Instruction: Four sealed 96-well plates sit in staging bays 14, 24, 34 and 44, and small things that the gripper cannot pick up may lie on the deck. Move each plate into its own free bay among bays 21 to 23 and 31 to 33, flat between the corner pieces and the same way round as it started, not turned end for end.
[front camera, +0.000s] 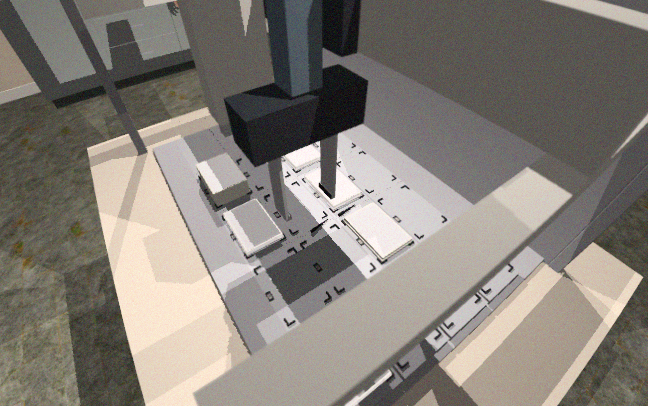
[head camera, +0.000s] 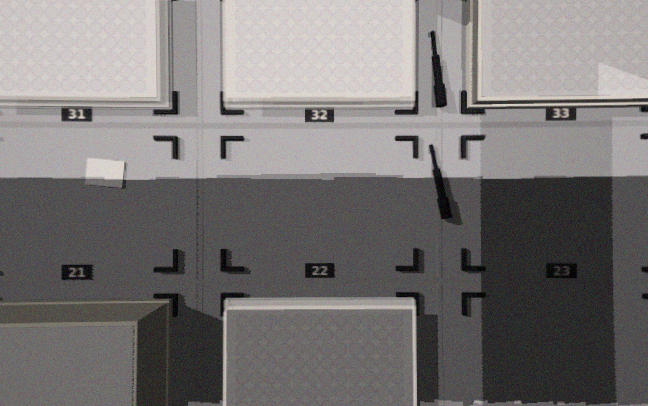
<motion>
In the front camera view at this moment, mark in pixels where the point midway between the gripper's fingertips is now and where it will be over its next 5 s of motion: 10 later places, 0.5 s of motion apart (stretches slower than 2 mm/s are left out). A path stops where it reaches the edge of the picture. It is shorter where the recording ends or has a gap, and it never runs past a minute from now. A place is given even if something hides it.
My gripper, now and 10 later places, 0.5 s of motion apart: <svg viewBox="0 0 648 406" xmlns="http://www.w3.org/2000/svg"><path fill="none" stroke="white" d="M305 202L304 241L344 316L350 323L348 328L348 335L347 341L345 346L345 351L344 355L344 353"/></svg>
</motion>
